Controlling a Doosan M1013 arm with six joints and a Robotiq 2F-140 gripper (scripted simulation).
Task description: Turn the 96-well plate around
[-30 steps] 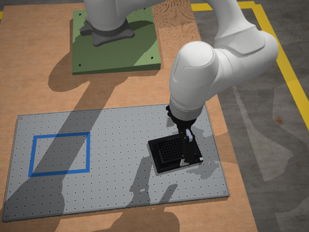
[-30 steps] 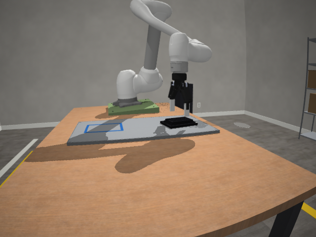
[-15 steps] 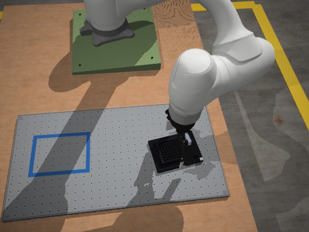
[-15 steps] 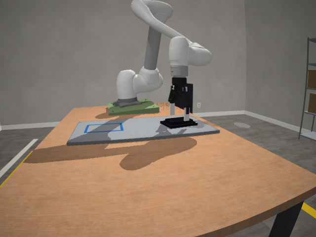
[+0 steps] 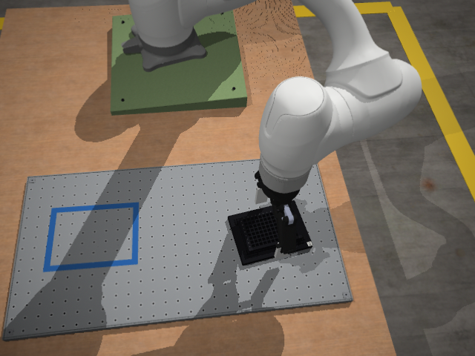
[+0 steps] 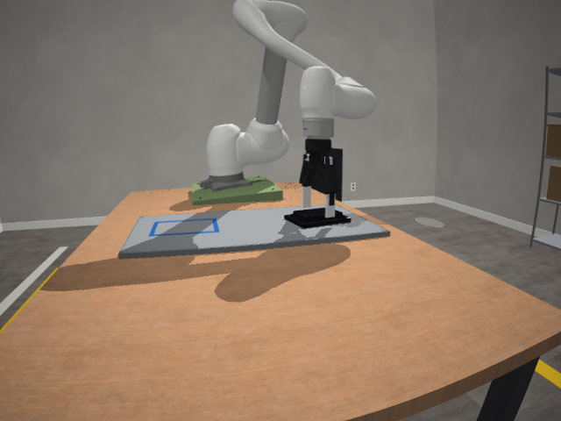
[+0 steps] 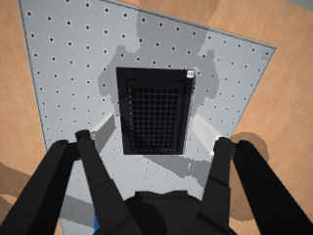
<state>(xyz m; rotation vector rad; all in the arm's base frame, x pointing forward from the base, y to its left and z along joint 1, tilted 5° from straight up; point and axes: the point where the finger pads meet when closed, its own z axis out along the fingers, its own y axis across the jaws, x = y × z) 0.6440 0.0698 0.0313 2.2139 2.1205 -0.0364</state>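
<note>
The black 96-well plate is 20 mm below my hand. Also, from my hand: black plate nest N1 (30 mm below); then white A1 mark (60 mm ahead, 70 mm to the left, 30 mm below).
</note>
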